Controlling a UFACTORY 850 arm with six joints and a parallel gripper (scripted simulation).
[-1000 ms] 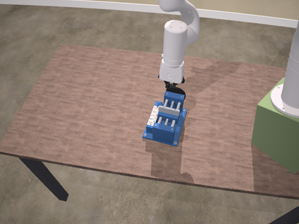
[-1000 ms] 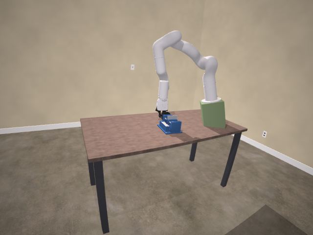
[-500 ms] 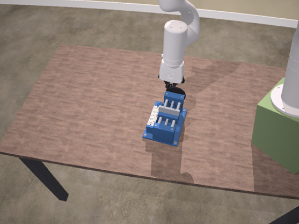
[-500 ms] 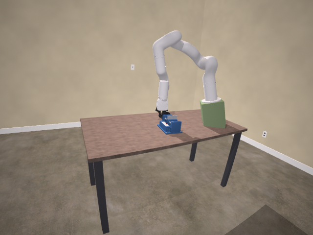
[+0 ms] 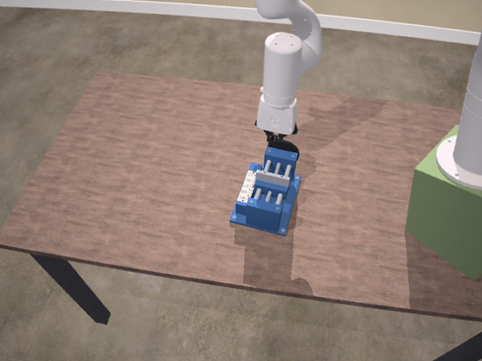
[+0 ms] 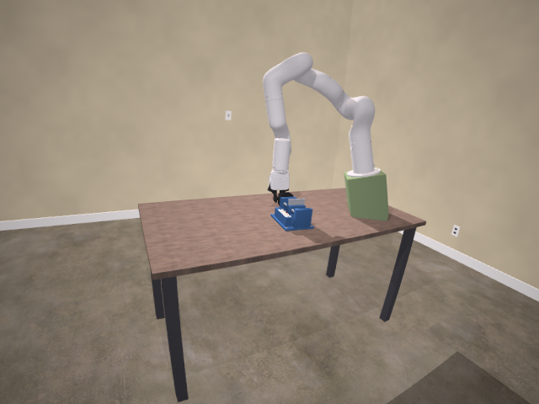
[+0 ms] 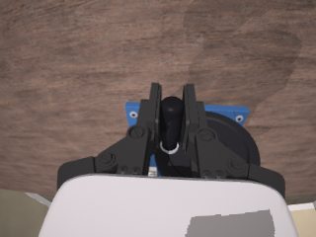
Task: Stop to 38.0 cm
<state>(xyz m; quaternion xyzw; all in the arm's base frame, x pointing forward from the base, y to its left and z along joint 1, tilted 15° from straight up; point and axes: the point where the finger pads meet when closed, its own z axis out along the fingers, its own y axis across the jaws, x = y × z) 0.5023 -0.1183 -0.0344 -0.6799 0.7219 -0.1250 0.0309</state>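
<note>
The black handwheel lies 1 cm behind my hand and 2 cm to the left of it. The rest, counted from my hand: grey stop block: 1 cm behind, 16 cm to the left, 1 cm above.
</note>
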